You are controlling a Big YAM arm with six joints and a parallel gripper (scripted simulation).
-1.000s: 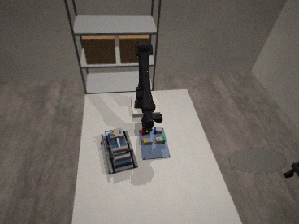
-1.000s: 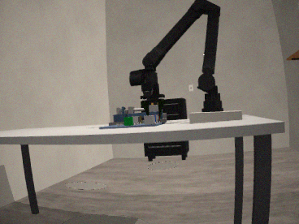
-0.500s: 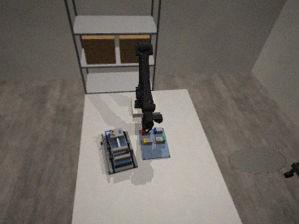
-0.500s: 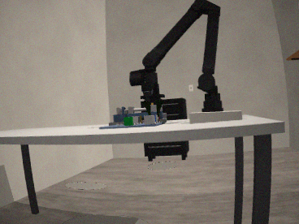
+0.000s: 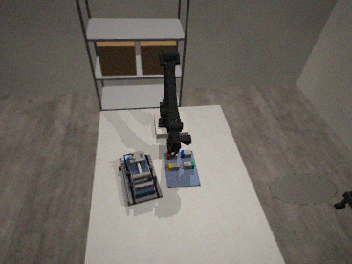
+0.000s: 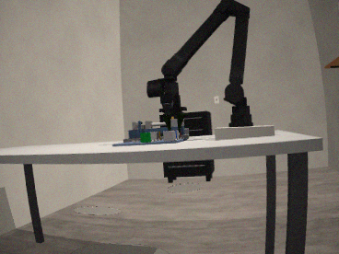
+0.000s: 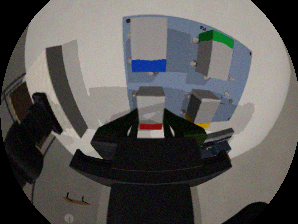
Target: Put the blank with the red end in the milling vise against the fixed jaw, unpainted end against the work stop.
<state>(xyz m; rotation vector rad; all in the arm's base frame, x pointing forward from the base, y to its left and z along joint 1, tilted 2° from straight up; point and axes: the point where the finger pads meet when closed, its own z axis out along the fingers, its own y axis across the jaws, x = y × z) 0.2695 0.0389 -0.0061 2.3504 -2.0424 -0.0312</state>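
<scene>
The red-ended blank is 20 mm below my hand. The rest, counted from my hand: yellow-ended blank 90 mm ahead, 20 mm below, 10 mm to the left; then blue-ended blank 90 mm to the left, 20 mm below, 10 mm behind; then blue plate 80 mm ahead, 60 mm to the left, 40 mm below.
</scene>
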